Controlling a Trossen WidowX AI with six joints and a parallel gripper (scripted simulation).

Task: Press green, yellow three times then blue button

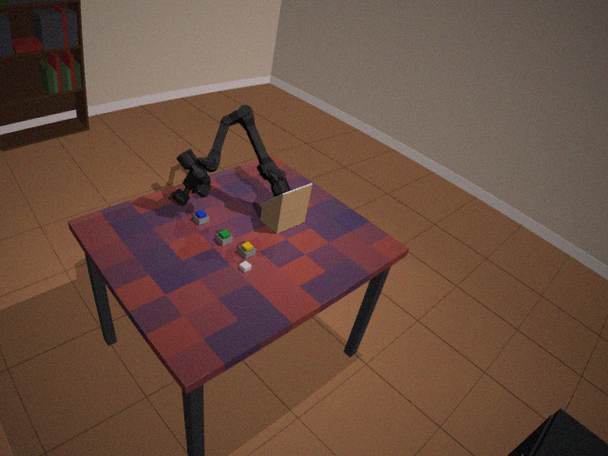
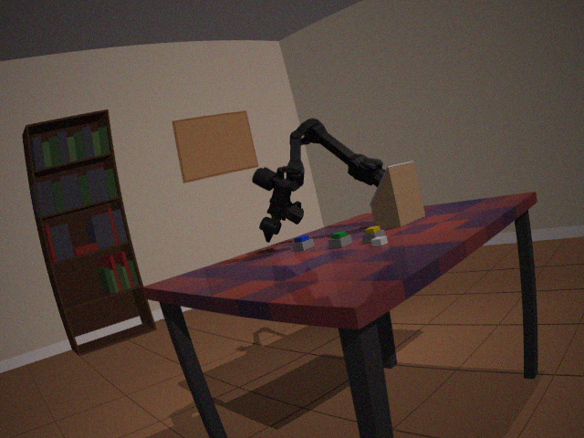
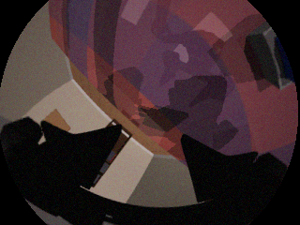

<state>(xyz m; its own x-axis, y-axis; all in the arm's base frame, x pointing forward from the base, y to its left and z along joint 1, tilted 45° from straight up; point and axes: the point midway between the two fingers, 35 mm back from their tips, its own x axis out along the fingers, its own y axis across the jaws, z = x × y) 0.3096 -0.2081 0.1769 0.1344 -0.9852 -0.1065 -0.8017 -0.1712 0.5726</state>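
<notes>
Right now the green button is 31 cm to the left of my gripper tip, 3 cm behind it and 2 cm below it. The rest, counted from my gripper tip: blue button (16 cm to the left, 2 cm below, 1 cm behind); small white block (48 cm to the left, 4 cm below, 2 cm behind); yellow button (41 cm to the left, 7 cm behind, 2 cm below).
</notes>
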